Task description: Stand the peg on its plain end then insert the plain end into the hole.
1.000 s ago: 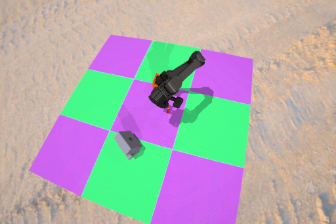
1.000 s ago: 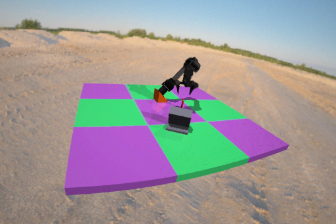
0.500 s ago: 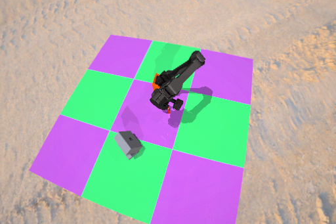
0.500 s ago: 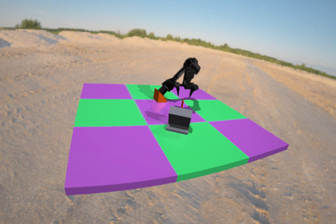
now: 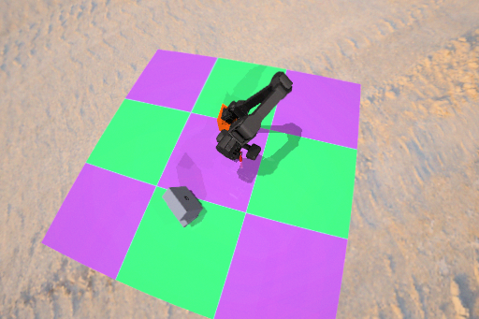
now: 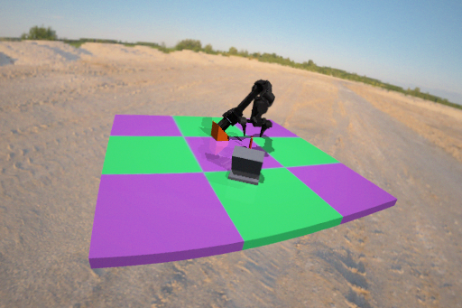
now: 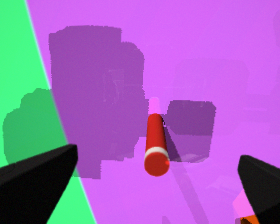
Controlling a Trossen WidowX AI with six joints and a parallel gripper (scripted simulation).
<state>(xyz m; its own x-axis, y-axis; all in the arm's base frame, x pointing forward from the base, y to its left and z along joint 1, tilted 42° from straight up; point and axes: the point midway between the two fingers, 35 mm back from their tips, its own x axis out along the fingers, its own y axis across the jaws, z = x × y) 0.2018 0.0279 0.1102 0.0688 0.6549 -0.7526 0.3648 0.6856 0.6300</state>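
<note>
My gripper tip is now 20 mm above the peg. Round my gripper tip: grey sloped panel 250 mm ahead, 200 mm to the right, 10 mm below.
</note>
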